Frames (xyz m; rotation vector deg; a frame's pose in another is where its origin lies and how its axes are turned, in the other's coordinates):
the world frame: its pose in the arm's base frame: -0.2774 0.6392 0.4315 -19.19 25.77 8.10
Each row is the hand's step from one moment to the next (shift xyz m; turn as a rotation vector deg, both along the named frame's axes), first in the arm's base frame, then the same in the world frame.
Working: the arm's base frame: its pose in the world frame: 0.4022 -0.5323 -0.4761 19.19 -25.77 -8.10

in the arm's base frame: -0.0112 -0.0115 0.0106 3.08 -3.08 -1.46
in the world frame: -0.0154 -0.0115 0.0005 3.22 -3.10 -1.07
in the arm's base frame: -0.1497 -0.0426 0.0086 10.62 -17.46 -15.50
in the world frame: -0.1399 -0.0114 -0.0677 15.36 -14.11 -14.93
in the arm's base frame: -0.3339 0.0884 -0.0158 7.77 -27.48 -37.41
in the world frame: -0.2854 0.1563 -0.1169 22.04 -16.64 -38.11
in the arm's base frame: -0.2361 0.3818 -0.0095 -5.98 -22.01 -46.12
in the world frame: -0.1833 0.4088 0.0297 14.01 -6.18 -49.12
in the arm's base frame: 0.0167 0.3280 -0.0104 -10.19 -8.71 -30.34
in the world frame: 0.0394 0.3064 0.1119 3.98 2.62 -32.82
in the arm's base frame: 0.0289 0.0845 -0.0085 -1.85 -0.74 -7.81
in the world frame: 0.0347 0.0755 0.0338 1.81 1.92 -7.62
